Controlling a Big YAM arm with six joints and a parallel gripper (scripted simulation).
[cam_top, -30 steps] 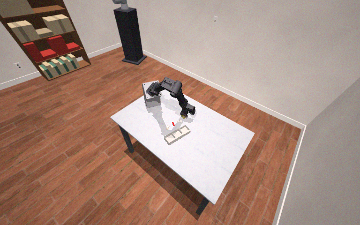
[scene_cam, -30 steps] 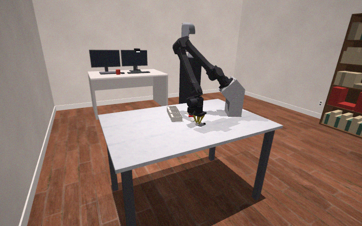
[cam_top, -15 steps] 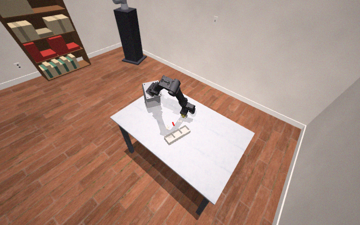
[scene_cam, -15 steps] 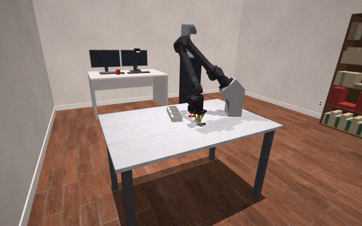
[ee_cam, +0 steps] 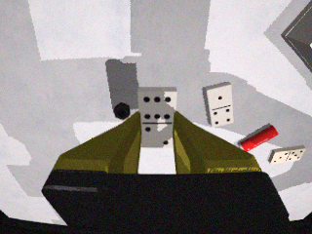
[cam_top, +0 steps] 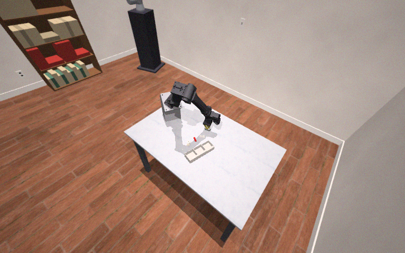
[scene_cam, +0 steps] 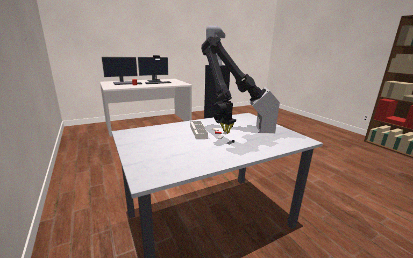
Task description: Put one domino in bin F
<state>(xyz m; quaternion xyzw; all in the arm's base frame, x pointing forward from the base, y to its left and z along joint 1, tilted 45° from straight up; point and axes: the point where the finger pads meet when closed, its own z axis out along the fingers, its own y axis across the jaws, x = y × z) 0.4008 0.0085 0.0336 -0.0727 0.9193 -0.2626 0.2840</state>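
Now: the white domino right at my hand. Also, from my hand: long bin: 2 cm ahead, 24 cm to the right, 4 cm below; tiny black piece: 3 cm behind, 4 cm to the left, 6 cm below; small red piece: 7 cm behind, 13 cm to the right, 6 cm below.
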